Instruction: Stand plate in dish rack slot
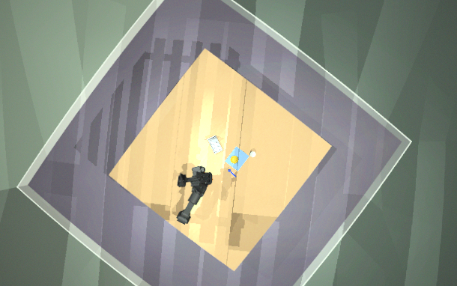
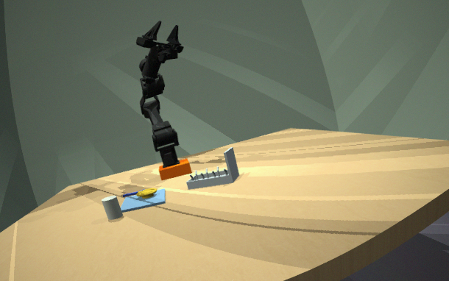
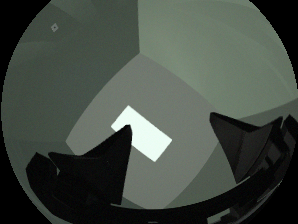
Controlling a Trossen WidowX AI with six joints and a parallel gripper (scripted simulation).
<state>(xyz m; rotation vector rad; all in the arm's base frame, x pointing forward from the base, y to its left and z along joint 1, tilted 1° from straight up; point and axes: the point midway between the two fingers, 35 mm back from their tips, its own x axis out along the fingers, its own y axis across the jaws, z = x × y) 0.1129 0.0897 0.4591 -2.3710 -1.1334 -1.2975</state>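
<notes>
The yellow plate lies 51 cm below my gripper tip, 18 cm to the right of it and 16 cm ahead of it. Also, from my gripper tip: grey dish rack: 50 cm below, 16 cm ahead, 1 cm to the left; then light blue mat: 52 cm below, 19 cm to the right, 18 cm ahead; then blue utensil: 52 cm below, 23 cm to the right, 7 cm ahead.
</notes>
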